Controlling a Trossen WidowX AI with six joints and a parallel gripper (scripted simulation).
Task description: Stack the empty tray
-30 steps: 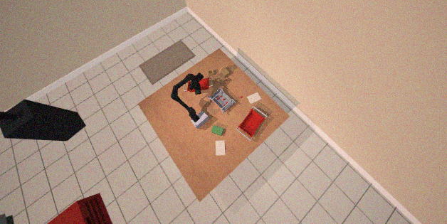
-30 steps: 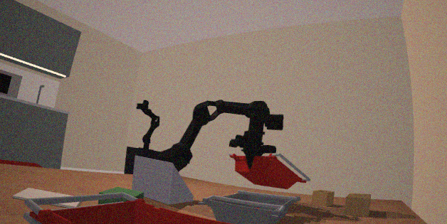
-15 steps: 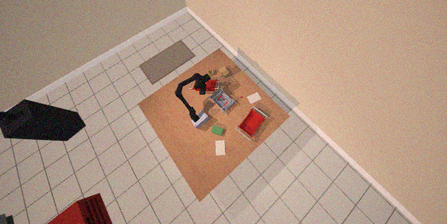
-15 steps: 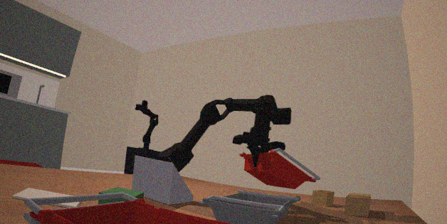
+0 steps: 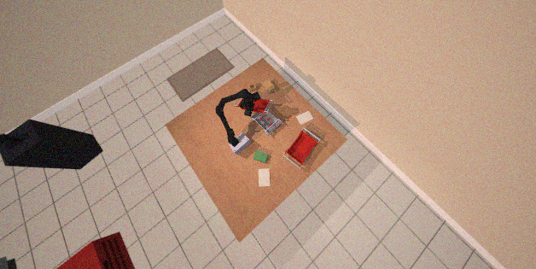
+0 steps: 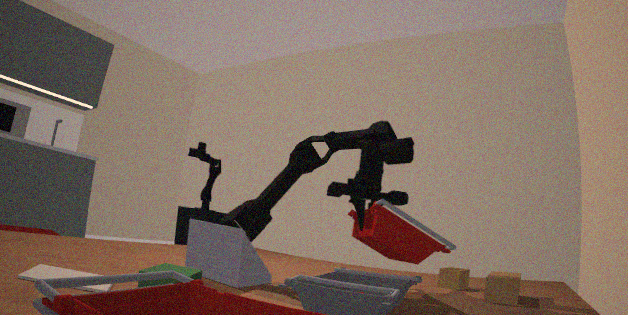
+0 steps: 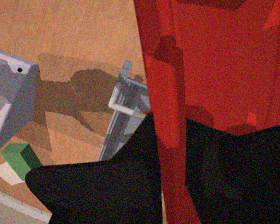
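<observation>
Now: gripper tip 7 cm short of the red tray and 4 cm to the right of it. From my gripper tip the other things lie so: green block (24 cm behind, 34 cm to the right, 13 cm below).
</observation>
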